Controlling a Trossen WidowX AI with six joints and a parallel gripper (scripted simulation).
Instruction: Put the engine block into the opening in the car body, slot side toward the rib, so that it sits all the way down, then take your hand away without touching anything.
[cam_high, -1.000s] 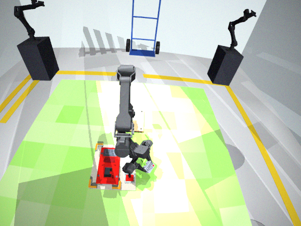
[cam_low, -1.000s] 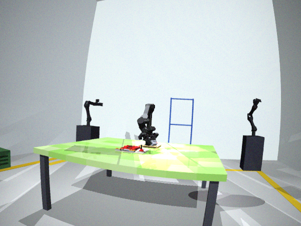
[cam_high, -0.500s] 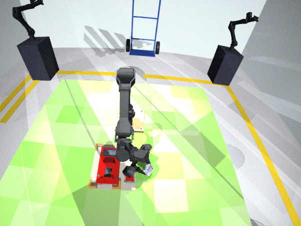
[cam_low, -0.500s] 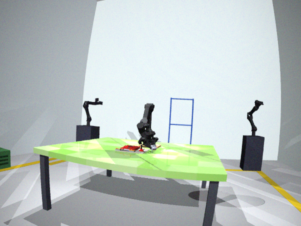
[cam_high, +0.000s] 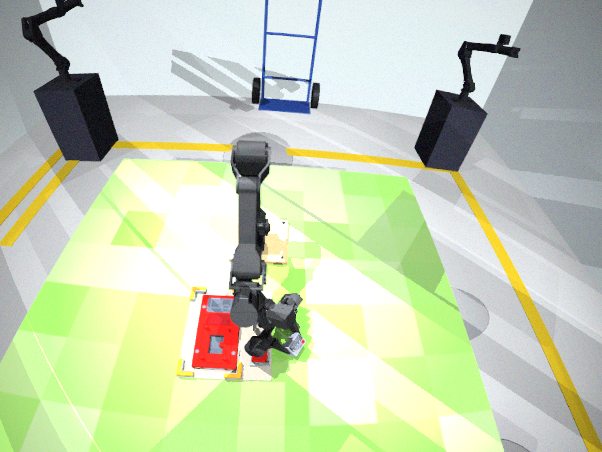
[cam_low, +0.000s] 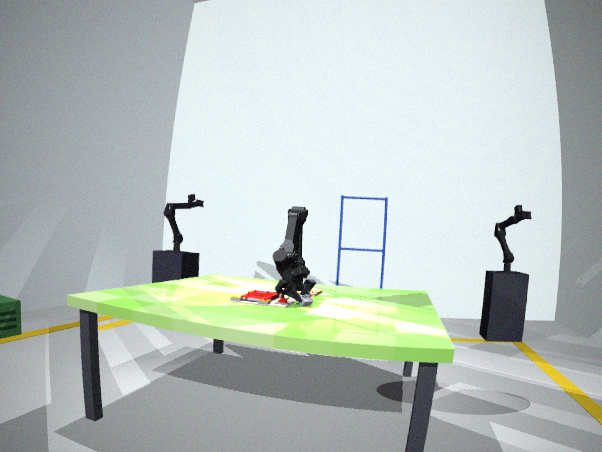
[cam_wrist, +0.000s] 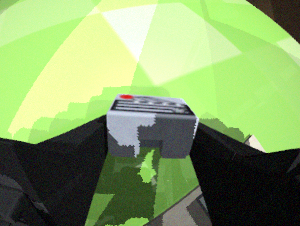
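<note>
My gripper tip is 1 cm to the left of the grey engine block.
</note>
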